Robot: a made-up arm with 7 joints. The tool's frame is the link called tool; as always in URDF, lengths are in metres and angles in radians. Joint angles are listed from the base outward.
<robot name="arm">
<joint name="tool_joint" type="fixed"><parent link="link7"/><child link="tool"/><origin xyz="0.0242 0.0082 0.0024" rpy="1.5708 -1.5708 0"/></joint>
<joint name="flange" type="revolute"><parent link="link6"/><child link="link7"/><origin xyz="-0.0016 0.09 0.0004" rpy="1.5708 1.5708 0"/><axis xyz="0 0 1"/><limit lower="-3.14" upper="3.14"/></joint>
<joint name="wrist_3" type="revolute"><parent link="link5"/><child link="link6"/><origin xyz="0.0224 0.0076 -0.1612" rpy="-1.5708 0 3.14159"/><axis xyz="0 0 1"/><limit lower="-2.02" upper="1.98"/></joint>
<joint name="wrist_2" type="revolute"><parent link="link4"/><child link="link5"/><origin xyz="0.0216 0.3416 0.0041" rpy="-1.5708 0 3.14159"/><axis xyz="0 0 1"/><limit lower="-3.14" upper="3.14"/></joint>
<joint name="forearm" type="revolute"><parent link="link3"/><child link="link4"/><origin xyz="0.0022 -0.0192 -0.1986" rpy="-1.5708 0 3.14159"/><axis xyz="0 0 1"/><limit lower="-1.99" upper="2.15"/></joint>
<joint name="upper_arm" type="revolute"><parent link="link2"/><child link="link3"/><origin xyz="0.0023 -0.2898 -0.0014" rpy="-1.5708 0 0"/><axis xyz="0 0 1"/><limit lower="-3.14" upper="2.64"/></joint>
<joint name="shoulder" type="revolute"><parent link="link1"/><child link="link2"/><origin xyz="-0.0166 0.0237 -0.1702" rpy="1.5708 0 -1.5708"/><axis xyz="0 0 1"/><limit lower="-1.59" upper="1.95"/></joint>
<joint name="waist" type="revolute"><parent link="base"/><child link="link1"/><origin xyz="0.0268 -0.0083 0.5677" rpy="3.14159 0 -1.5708"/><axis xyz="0 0 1"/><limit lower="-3.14" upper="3.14"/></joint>
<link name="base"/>
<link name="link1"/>
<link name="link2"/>
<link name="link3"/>
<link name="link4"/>
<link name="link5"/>
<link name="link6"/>
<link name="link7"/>
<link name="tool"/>
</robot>
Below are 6 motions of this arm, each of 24 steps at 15 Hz.
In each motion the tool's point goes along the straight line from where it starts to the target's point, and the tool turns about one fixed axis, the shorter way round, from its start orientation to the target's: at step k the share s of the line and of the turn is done. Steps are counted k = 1, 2, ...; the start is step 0. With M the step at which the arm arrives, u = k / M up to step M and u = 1 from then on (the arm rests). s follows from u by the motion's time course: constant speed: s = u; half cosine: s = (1 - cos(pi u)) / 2; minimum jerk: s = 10 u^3 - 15 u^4 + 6 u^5.
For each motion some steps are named. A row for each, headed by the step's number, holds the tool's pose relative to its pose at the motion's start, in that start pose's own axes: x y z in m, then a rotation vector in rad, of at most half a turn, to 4 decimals.
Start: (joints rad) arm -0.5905 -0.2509 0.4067 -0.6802 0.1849 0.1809 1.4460
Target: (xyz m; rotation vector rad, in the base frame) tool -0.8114 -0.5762 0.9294 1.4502 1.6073 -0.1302
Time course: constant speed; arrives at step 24
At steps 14, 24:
14: 0.1277 -0.3622 0.2577 -0.0816 0.3793 -0.1797
24: 0.2189 -0.6209 0.4417 -0.1399 0.6503 -0.3081

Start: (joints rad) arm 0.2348 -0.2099 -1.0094 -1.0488 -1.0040 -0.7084 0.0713
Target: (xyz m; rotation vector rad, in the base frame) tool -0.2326 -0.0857 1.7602 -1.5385 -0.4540 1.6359
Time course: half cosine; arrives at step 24
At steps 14, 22, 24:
14: 0.1606 -0.2486 0.0344 -0.2473 0.1028 0.3877
22: 0.2509 -0.3882 0.0537 -0.3861 0.1605 0.6054
24: 0.2552 -0.3949 0.0547 -0.3928 0.1633 0.6159

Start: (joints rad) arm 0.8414 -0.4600 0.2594 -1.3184 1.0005 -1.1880 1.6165
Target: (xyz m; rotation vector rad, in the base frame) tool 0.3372 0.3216 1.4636 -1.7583 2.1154 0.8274
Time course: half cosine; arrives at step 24
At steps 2, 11, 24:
2: 0.0008 -0.0119 -0.0071 -0.0060 -0.0167 -0.0109
11: 0.0208 -0.3043 -0.1816 -0.1523 -0.4250 -0.2772
24: 0.0478 -0.7000 -0.4176 -0.3502 -0.9775 -0.6377

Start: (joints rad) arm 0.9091 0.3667 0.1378 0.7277 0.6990 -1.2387 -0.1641
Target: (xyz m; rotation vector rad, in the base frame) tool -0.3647 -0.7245 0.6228 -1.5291 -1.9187 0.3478
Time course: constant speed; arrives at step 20
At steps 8, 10, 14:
8: 0.4726 -0.0220 -0.0840 -0.0300 0.8534 0.0234
10: 0.5907 -0.0274 -0.1050 -0.0375 1.0667 0.0292
14: 0.8270 -0.0384 -0.1470 -0.0525 1.4934 0.0409

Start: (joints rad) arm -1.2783 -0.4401 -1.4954 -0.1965 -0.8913 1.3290 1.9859
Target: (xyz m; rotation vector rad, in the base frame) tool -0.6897 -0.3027 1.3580 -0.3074 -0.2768 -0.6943
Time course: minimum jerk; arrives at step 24
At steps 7, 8, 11, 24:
7: -0.0501 0.0907 0.0250 0.0332 0.0421 -0.1967
8: -0.0690 0.1251 0.0344 0.0458 0.0581 -0.2712
11: -0.1389 0.2516 0.0693 0.0922 0.1168 -0.5456
24: -0.3289 0.5959 0.1641 0.2183 0.2767 -1.2923

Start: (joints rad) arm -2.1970 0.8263 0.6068 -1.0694 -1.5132 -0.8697 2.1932
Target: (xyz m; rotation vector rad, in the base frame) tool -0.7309 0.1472 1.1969 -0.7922 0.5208 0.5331
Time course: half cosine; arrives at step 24
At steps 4, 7, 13, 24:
4: 0.0343 0.0131 0.0007 0.0045 -0.0426 -0.0807
7: 0.1001 0.0381 0.0020 0.0131 -0.1243 -0.2356
13: 0.2893 0.1102 0.0059 0.0379 -0.3591 -0.6807
24: 0.5119 0.1949 0.0104 0.0670 -0.6352 -1.2043

